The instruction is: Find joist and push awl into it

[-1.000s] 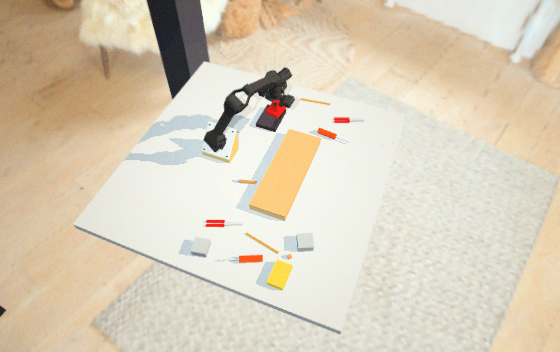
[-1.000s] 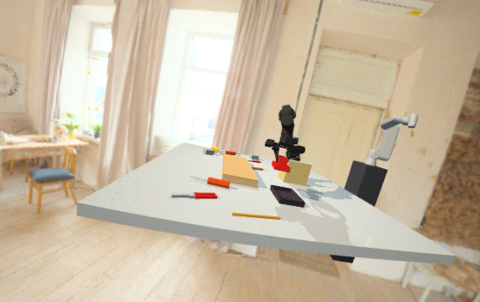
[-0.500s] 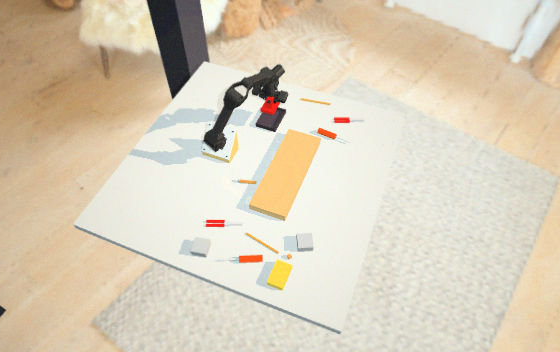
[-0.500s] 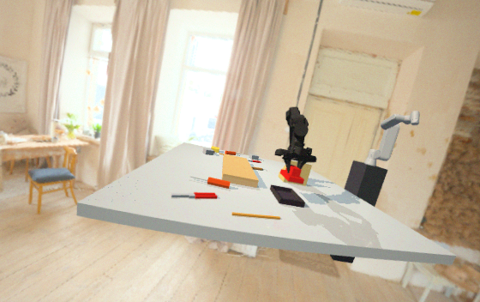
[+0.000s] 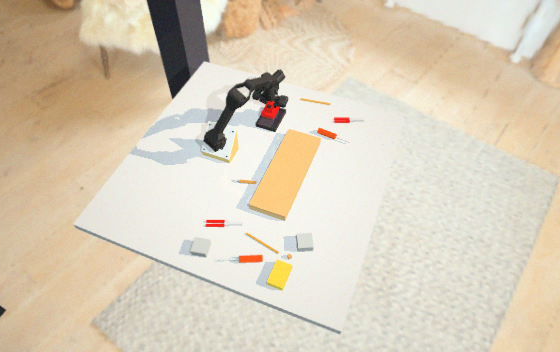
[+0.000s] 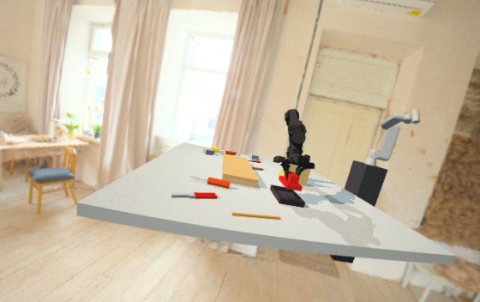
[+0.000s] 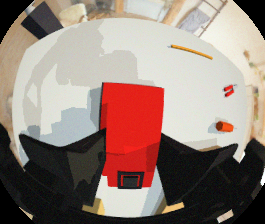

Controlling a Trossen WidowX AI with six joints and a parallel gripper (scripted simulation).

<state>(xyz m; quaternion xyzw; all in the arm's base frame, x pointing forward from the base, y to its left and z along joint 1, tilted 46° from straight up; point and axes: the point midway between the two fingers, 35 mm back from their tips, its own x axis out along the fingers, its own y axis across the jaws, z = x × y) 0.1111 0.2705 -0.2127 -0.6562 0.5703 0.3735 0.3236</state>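
My gripper tip is now 1 cm to the left of the dark tray and 8 cm above it. The rest, counted from my gripper tip: stud finder 2 cm to the right, 2 cm above; then yellow block 47 cm ahead, 82 cm to the right, 7 cm below.
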